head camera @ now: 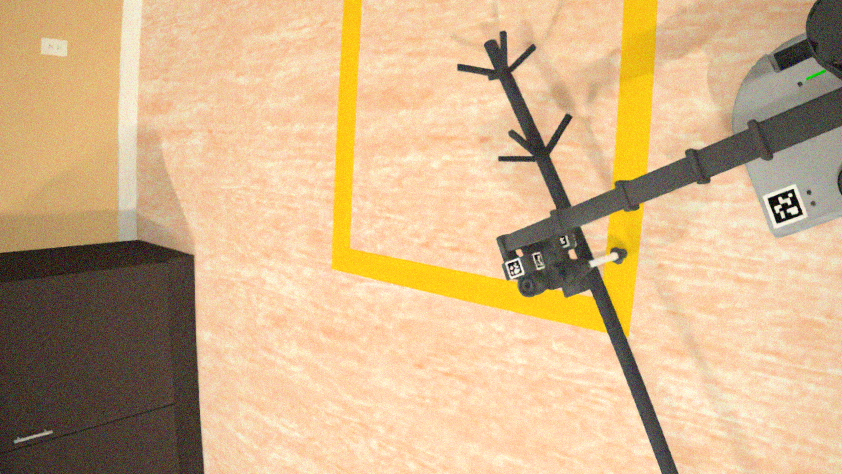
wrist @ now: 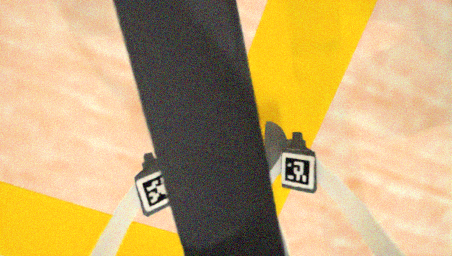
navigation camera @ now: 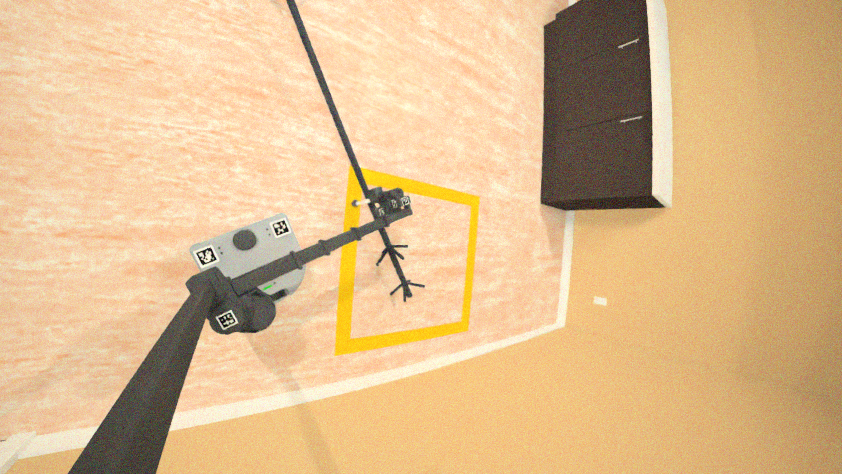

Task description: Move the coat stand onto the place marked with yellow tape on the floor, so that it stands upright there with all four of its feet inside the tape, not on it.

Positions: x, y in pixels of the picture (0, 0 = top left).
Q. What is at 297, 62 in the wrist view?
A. A yellow tape square.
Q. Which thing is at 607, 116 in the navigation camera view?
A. A dark brown drawer cabinet.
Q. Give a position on a yellow tape square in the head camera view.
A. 578, 310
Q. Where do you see a coat stand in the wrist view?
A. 192, 74
